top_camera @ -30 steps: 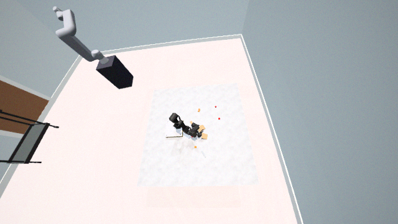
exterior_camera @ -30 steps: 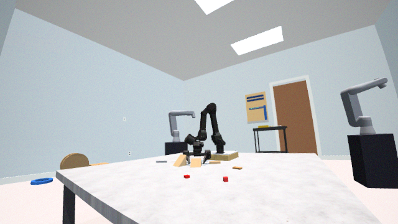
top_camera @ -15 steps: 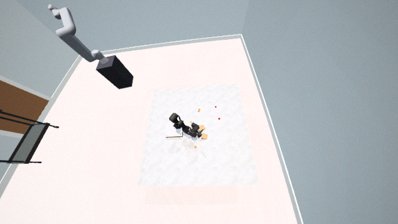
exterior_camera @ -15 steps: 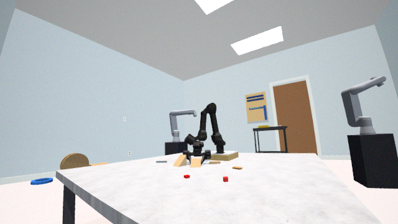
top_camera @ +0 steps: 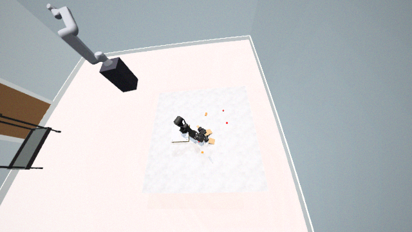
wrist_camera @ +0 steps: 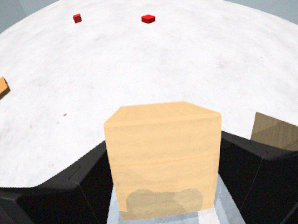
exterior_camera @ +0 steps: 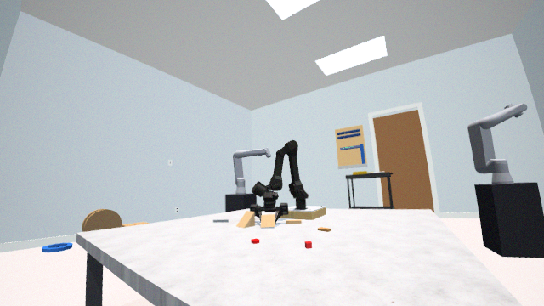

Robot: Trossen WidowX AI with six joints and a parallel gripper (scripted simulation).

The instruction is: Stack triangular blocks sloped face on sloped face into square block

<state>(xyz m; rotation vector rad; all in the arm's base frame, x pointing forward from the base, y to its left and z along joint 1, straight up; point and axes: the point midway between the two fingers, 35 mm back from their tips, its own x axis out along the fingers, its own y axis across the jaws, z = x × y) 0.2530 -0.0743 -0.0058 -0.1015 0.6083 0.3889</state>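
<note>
My gripper tip is now 110 mm past the tan slab, 80 mm to the right of it and 10 mm above it. Also, from my gripper tip: triangular block 10 mm above; grey bar 20 mm behind, 310 mm to the right, 10 mm below.
</note>
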